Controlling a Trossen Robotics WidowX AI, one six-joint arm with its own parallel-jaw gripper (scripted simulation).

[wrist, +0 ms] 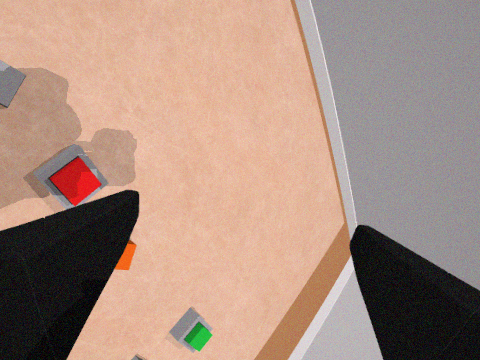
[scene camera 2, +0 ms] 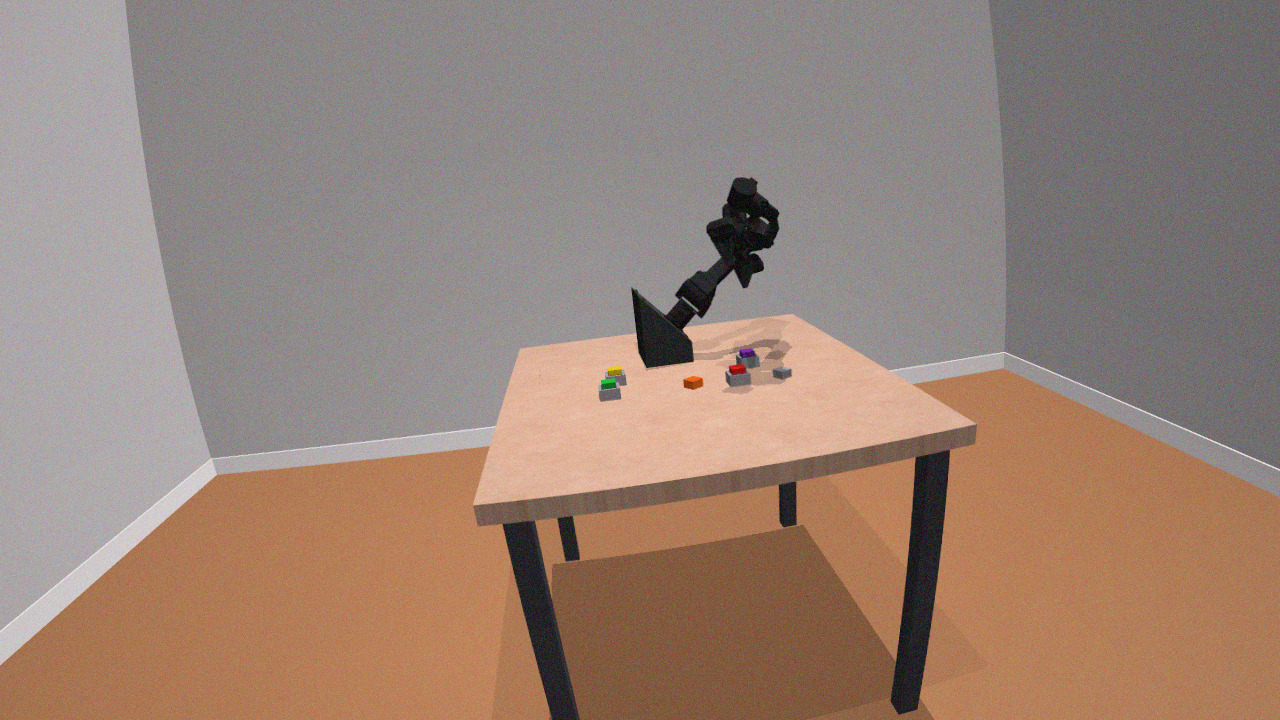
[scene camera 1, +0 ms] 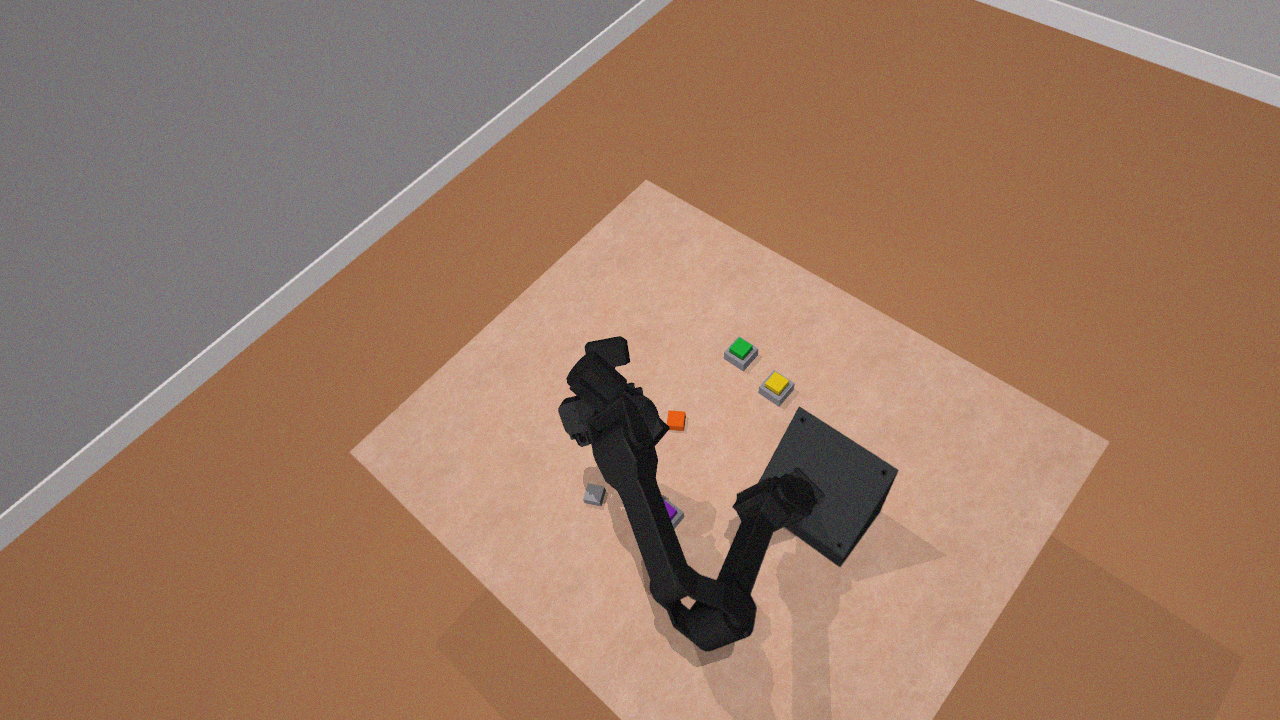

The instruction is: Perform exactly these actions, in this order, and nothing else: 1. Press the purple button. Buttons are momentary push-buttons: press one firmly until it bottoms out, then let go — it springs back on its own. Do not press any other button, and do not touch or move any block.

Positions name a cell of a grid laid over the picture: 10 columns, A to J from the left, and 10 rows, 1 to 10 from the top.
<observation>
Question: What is my gripper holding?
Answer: Nothing.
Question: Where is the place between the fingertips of my gripper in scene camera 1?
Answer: At E6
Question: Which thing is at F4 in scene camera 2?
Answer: My gripper.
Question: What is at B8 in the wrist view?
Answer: My gripper.
</observation>
